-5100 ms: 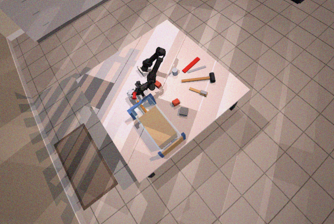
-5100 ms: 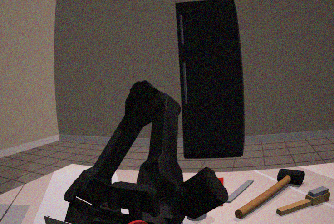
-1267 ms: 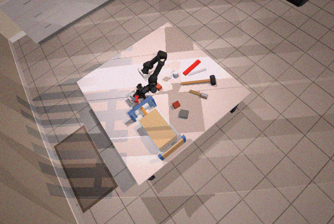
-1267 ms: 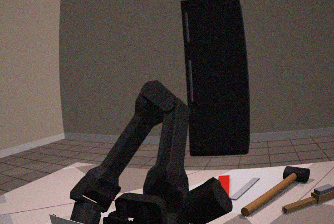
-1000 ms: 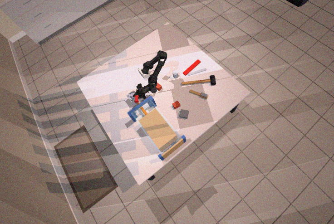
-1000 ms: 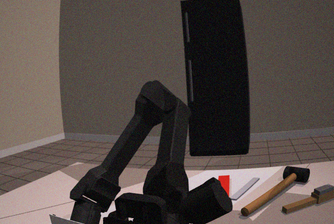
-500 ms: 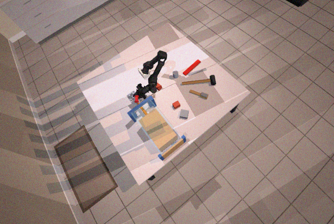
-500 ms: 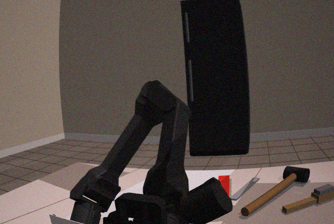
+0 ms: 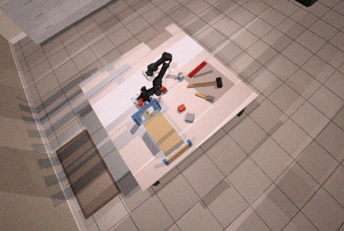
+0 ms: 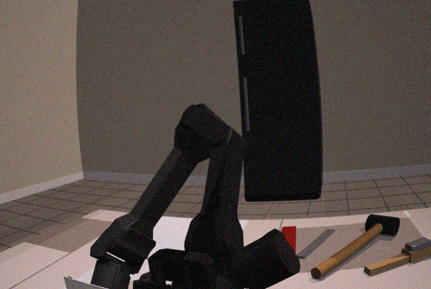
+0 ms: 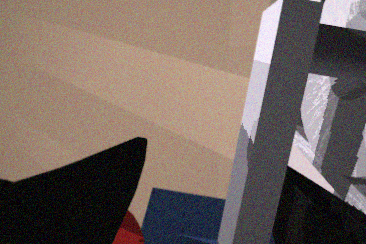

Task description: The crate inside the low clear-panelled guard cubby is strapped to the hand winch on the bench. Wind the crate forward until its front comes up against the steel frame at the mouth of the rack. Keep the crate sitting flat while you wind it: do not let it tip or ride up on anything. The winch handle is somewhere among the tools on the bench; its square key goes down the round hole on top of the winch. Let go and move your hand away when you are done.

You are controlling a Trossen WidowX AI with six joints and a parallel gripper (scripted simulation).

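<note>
Right now the winch handle is 1 cm ahead of my gripper tip, 1 cm to the left of it and 1 cm below it. Also, from my gripper tip: clear-panelled cubby 35 cm ahead, 6 cm to the left, 2 cm below; grey hand winch 6 cm behind, 1 cm to the right, 10 cm below; red knob 5 cm ahead, 2 cm to the left, 2 cm above.
</note>
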